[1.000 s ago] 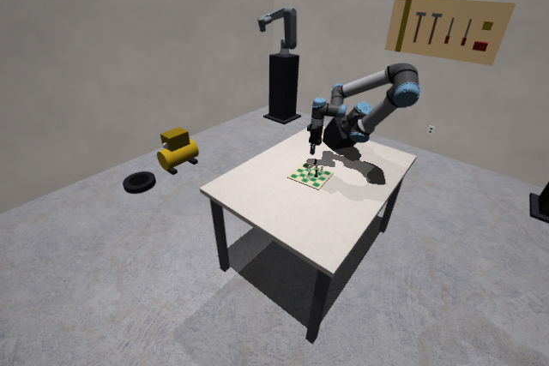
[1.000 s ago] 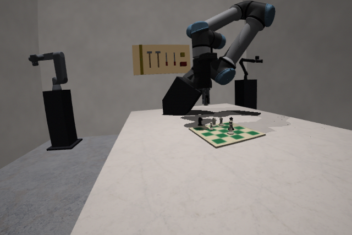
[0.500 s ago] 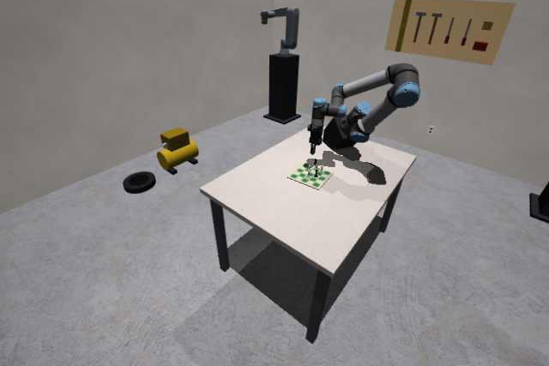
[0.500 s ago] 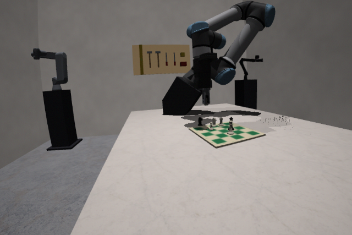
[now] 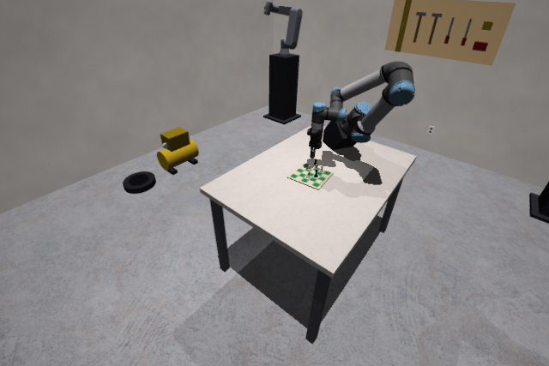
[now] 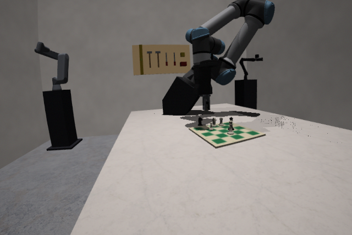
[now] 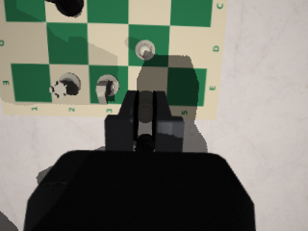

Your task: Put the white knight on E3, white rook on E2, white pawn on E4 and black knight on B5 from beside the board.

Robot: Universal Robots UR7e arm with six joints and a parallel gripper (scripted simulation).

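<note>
The cream chessboard lies 7 cm ahead of my hand, 5 cm to the left of it and 10 cm below it.
</note>
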